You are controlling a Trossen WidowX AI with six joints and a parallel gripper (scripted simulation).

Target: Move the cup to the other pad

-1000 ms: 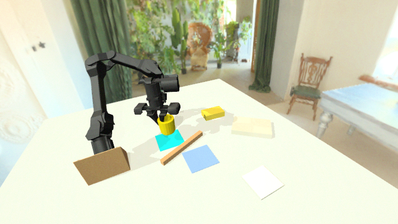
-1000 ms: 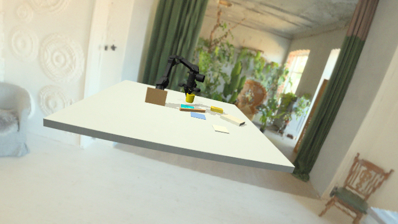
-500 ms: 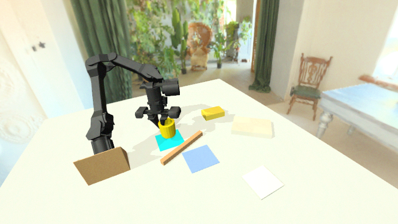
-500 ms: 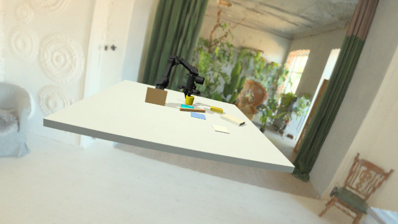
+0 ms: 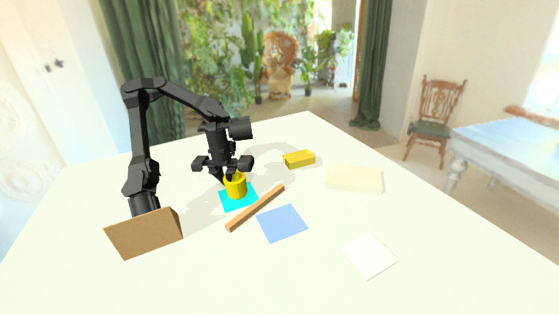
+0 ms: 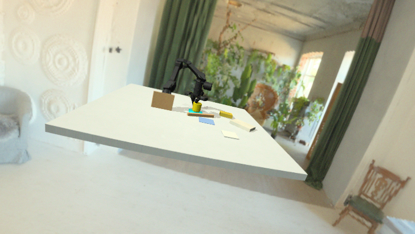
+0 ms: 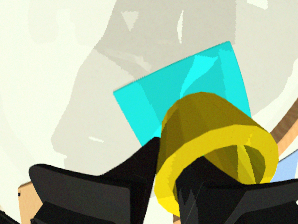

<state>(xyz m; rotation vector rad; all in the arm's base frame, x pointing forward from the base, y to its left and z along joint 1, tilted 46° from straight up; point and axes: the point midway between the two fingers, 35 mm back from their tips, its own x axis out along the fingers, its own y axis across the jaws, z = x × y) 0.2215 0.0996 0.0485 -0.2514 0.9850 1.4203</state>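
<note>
Right now my gripper tip is 2 cm short of the yellow cup and 1 cm to the left of it. Round my gripper tip: cyan pad 3 cm ahead, 1 cm to the right, 5 cm below; then wooden bar 7 cm ahead, 9 cm to the right, 4 cm below; then light blue pad 12 cm ahead, 17 cm to the right, 5 cm below.
</note>
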